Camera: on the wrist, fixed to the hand. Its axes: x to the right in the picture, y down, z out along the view.
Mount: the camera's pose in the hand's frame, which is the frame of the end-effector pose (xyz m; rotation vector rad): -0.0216 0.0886 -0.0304 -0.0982 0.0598 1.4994
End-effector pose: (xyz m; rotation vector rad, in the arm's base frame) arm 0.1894 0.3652 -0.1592 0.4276 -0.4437 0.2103
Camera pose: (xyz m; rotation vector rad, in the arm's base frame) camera 0.1561 0.4553 -0.1626 -0.0915 -0.6420 1.6367
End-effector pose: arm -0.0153 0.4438 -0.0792 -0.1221 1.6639 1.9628
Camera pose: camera -0.0468 0.4012 0.0010 -0.9410 -1.2103 -1.9800
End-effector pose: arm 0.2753 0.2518 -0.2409 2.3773 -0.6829 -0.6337
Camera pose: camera 0.2481 0.2145 -0.1566 1.1780 -1.9432 0.0921
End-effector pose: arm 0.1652 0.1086 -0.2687 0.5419 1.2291 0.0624
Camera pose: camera 0.1514 0.1897 -0.2189 1.2685 0.6275 1.3889
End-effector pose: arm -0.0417 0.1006 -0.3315 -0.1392 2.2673 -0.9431
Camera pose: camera -0.0307 0.1908 -0.3629 1.3452 1.7100 0.0028
